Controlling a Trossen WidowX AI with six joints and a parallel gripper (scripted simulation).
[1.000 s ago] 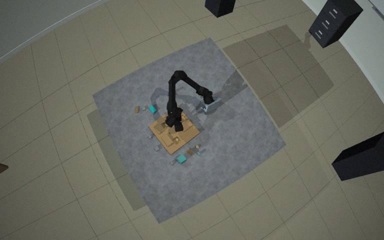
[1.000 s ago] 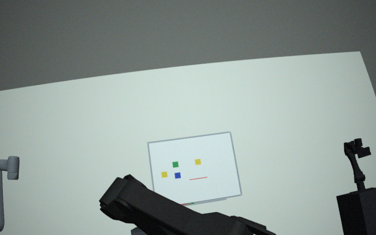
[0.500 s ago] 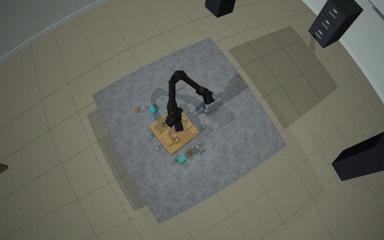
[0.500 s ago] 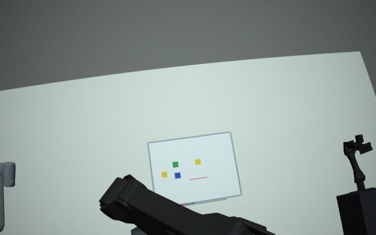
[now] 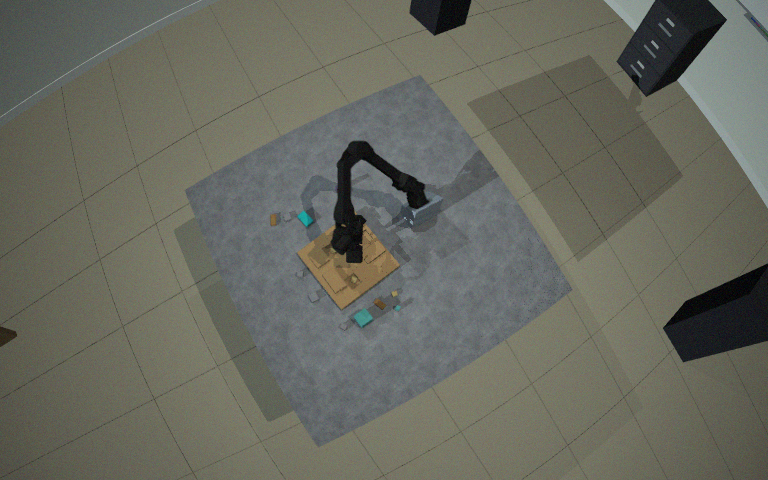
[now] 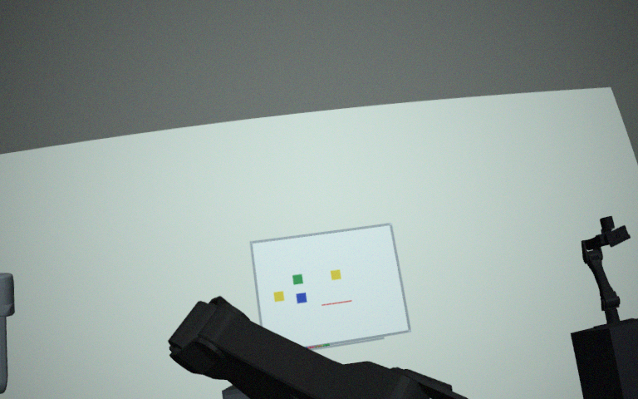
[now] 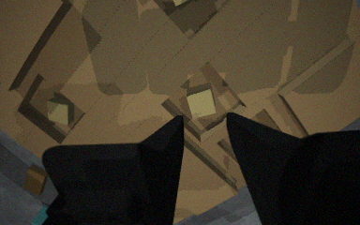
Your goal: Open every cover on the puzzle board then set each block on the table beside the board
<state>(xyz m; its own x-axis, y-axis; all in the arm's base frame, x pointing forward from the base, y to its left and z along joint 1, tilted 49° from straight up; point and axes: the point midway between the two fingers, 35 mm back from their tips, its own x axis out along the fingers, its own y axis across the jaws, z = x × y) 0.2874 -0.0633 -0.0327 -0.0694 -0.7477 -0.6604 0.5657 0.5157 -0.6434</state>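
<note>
The tan puzzle board is 50 mm ahead of my gripper tip and 30 mm below it. Also, from my gripper tip: tiny teal cube: 300 mm to the left, 30 mm below; purple block: 110 mm behind, 260 mm to the right, 30 mm below; orange block: 40 mm ahead, 240 mm to the left, 40 mm below.
</note>
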